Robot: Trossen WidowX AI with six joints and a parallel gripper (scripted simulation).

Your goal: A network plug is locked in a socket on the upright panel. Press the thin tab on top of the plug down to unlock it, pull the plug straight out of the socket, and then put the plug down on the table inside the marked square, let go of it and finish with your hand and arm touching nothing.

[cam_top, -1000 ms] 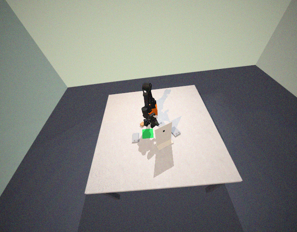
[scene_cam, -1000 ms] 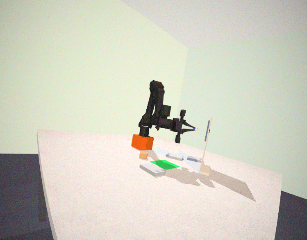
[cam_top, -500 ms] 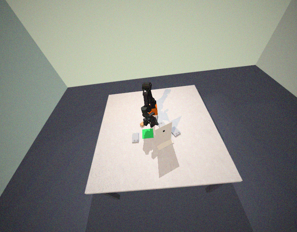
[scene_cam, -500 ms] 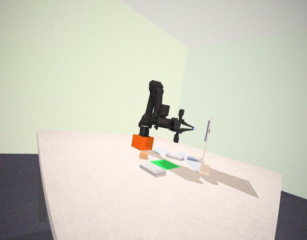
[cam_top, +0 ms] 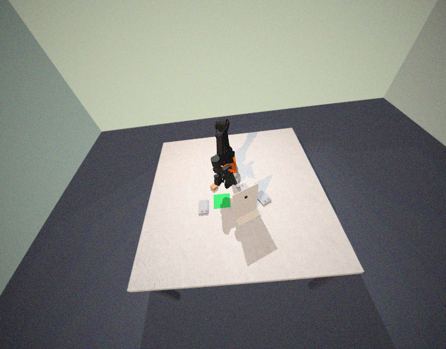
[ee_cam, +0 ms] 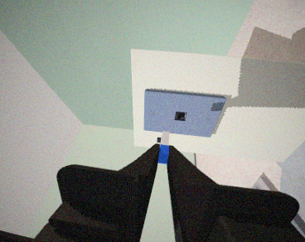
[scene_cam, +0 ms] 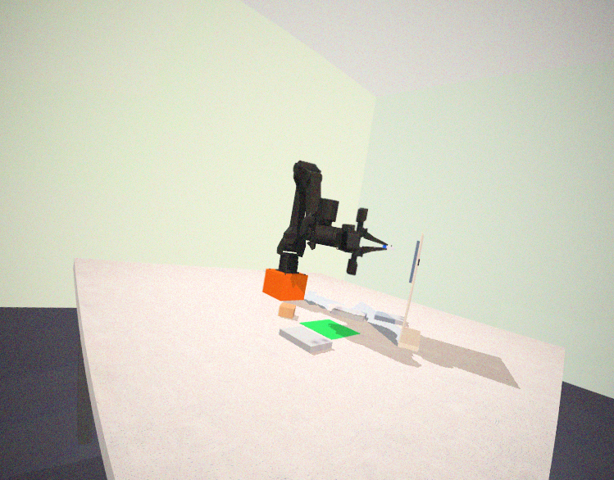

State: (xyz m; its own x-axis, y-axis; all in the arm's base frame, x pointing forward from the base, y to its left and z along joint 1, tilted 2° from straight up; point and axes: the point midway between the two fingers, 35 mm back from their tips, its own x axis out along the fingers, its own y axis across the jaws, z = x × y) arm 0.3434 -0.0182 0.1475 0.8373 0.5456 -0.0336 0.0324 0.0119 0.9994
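Right now my gripper tip is 60 mm past the green marked square, 110 mm to the left of it and 240 mm above it. From my gripper tip the other things lie so: small tan cube (190 mm behind, 150 mm to the right, 230 mm below); blue network plug (right at my gripper tip); panel (90 mm ahead, 40 mm to the left, 110 mm below).
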